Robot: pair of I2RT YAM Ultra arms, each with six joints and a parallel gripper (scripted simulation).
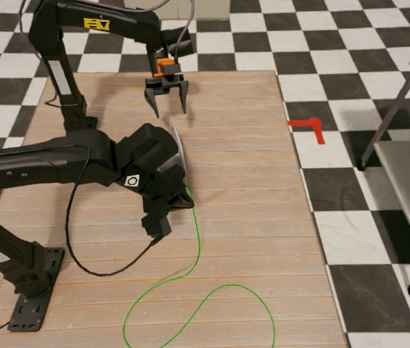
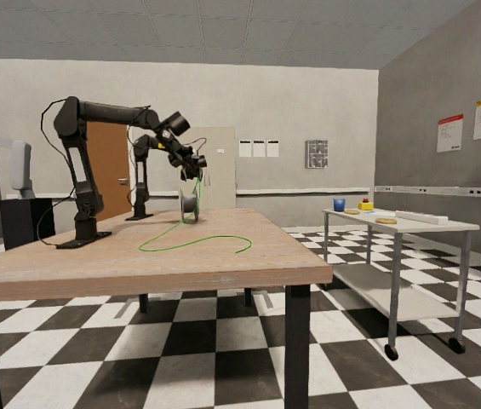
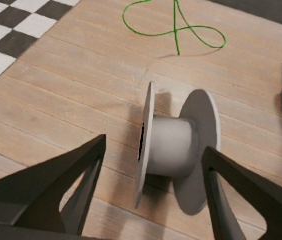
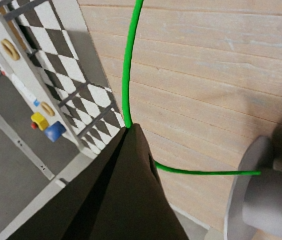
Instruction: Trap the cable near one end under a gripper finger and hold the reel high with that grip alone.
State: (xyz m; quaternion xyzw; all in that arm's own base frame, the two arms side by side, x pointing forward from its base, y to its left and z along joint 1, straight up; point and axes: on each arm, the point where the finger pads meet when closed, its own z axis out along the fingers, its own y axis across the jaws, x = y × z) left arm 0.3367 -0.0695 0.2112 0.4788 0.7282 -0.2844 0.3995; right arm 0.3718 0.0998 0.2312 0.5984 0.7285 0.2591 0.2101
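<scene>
The grey reel lies 20 mm behind my left hand, 60 mm to the right of it and 120 mm below it.
</scene>
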